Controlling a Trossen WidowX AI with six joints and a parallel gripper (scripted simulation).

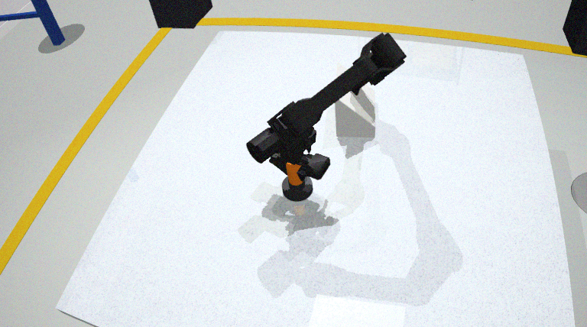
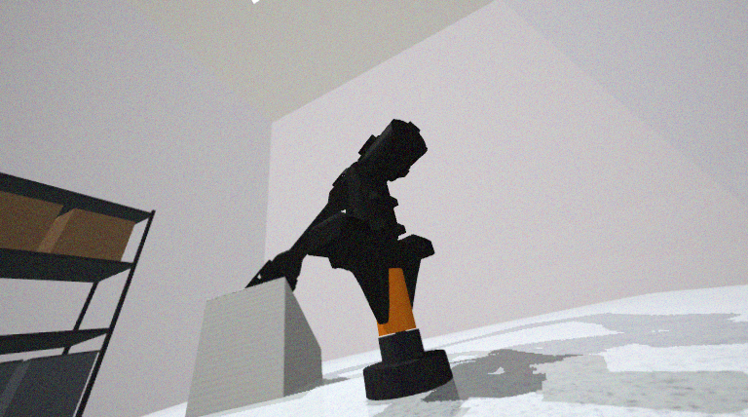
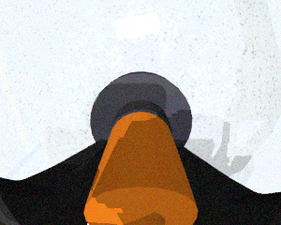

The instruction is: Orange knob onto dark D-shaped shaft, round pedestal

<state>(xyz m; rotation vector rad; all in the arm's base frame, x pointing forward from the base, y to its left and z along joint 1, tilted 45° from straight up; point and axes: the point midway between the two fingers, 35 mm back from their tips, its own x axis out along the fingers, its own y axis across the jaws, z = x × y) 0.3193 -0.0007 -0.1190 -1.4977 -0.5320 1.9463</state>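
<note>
The orange knob is 2 cm above my gripper tip. Round my gripper tip: round pedestal (2 cm below).
</note>
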